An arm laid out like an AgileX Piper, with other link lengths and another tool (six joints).
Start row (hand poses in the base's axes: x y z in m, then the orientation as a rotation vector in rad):
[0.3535, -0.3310, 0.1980, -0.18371, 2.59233, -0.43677]
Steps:
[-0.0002, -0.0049, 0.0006, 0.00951, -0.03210, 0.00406]
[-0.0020, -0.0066, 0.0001, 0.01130, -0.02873, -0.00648]
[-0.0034, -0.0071, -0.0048, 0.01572, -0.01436, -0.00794]
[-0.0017, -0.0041, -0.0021, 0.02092, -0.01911, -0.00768]
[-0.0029, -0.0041, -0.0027, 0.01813, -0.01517, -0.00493]
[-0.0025, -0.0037, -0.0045, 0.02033, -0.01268, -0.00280]
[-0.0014, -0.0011, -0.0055, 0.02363, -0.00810, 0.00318]
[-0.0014, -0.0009, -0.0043, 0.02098, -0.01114, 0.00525]
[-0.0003, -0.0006, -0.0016, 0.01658, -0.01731, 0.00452]
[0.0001, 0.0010, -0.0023, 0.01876, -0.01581, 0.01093]
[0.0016, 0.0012, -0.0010, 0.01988, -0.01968, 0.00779]
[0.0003, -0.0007, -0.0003, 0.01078, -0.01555, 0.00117]
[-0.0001, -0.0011, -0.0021, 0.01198, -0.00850, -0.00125]
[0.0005, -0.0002, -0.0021, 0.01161, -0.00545, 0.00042]
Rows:
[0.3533, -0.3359, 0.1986, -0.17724, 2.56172, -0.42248]
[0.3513, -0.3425, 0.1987, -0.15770, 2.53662, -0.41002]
[0.3479, -0.3496, 0.1939, -0.13831, 2.52646, -0.39285]
[0.3462, -0.3537, 0.1918, -0.11631, 2.51218, -0.36898]
[0.3433, -0.3578, 0.1891, -0.09983, 2.50068, -0.34775]
[0.3408, -0.3615, 0.1846, -0.08570, 2.49146, -0.32307]
[0.3394, -0.3626, 0.1791, -0.07853, 2.48626, -0.29203]
[0.3380, -0.3635, 0.1748, -0.07455, 2.47721, -0.26344]
[0.3377, -0.3641, 0.1732, -0.07061, 2.46140, -0.24062]
[0.3378, -0.3631, 0.1709, -0.07381, 2.44653, -0.21254]
[0.3394, -0.3619, 0.1699, -0.07219, 2.42794, -0.18464]
[0.3397, -0.3626, 0.1696, -0.06710, 2.41314, -0.17097]
[0.3396, -0.3637, 0.1675, -0.05928, 2.40556, -0.15706]
[0.3401, -0.3639, 0.1654, -0.05394, 2.40082, -0.14288]

